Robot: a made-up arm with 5 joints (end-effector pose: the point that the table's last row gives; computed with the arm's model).
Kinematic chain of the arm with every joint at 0, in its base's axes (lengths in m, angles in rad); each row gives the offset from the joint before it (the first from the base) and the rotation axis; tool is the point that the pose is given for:
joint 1: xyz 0 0 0.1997 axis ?
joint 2: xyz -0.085 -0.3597 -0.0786 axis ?
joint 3: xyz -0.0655 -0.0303 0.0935 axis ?
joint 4: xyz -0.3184 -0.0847 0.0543 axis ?
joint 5: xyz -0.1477 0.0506 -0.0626 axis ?
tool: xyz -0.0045 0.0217 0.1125
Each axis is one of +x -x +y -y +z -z.
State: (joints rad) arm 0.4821 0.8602 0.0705 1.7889 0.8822
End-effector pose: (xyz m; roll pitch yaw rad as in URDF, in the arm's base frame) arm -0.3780 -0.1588 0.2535 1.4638 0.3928 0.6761
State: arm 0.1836 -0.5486 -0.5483 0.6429 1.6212
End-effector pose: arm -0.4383 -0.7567 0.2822 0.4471 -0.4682 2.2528
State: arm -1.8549 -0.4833 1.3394 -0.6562 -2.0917
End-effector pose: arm 0.2048 -0.6197 0.6918 -0.6164 0.1027 -0.6743
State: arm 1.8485 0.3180 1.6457 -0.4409 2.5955
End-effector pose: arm 0.1001 -0.1825 -0.3967 -1.7100 0.7650 -0.1963
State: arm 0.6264 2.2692 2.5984 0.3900 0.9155
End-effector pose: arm 0.3151 -0.0100 0.2882 -2.5884 0.8365 3.0193
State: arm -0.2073 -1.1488 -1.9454 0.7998 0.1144
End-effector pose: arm -0.0915 -0.8623 0.1470 2.0659 -0.4306 1.7946
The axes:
joint 1: -y
joint 2: -z
joint 3: -x
joint 4: +y
joint 5: +z

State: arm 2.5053 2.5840 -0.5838 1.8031 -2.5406
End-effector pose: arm -0.1467 -0.0576 0.1460 1.9819 0.7357 1.1454
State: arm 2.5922 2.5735 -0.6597 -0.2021 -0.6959
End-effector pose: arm -0.3012 -0.0011 0.3070 -2.4477 0.2718 0.1062
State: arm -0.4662 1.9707 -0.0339 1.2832 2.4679
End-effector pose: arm 0.0857 0.0267 0.4170 1.0882 -0.4132 -0.0313
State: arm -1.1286 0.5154 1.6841 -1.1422 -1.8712
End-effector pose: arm -0.1794 -0.1791 0.7079 -0.8875 -0.6272 -0.0966
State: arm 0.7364 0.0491 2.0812 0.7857 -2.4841
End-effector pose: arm -0.3625 -0.1859 -0.1718 1.3264 0.1576 2.1735
